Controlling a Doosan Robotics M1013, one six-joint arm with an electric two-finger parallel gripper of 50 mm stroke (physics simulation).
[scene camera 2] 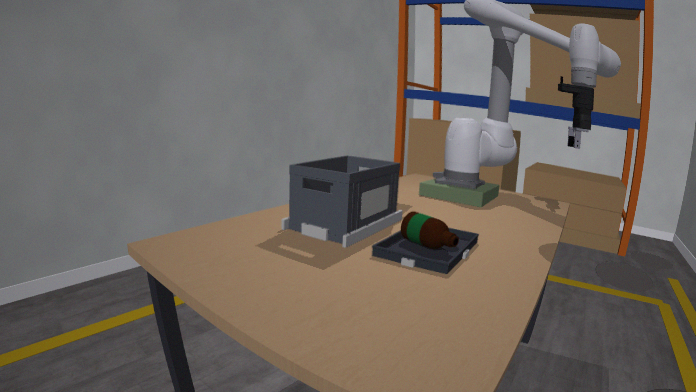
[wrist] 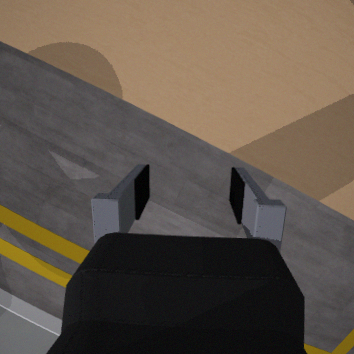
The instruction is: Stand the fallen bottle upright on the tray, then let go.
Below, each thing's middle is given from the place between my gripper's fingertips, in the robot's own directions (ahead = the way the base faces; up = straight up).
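Brown bottle [scene camera 2: 430,232]: my hand well short of it, far to the left of it, a good way above it.
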